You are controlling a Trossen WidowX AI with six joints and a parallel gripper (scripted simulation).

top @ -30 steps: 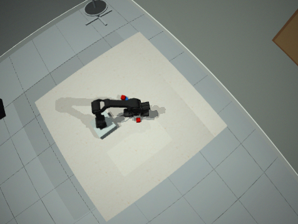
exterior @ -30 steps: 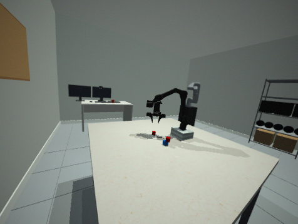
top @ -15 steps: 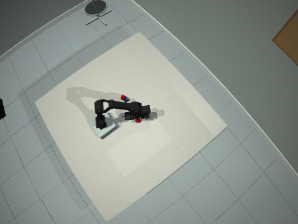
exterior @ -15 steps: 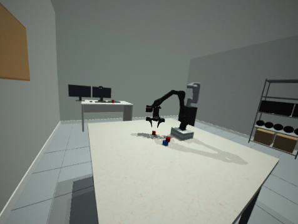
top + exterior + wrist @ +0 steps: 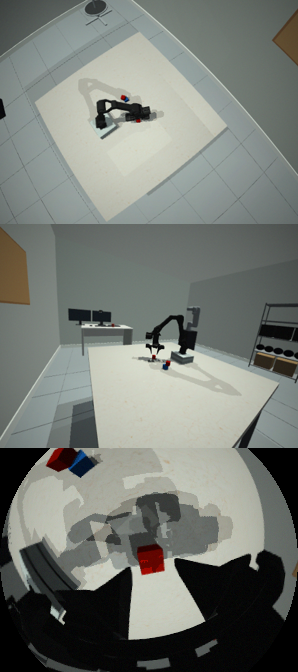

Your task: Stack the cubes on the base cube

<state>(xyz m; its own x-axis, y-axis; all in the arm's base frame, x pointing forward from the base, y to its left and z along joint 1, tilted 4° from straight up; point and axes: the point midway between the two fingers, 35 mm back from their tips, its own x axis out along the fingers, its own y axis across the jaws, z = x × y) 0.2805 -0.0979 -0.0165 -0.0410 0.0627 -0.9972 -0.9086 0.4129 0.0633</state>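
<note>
The red cube is 30 mm below my gripper tip. Round my gripper tip: blue base cube 220 mm to the left, 30 mm below.
</note>
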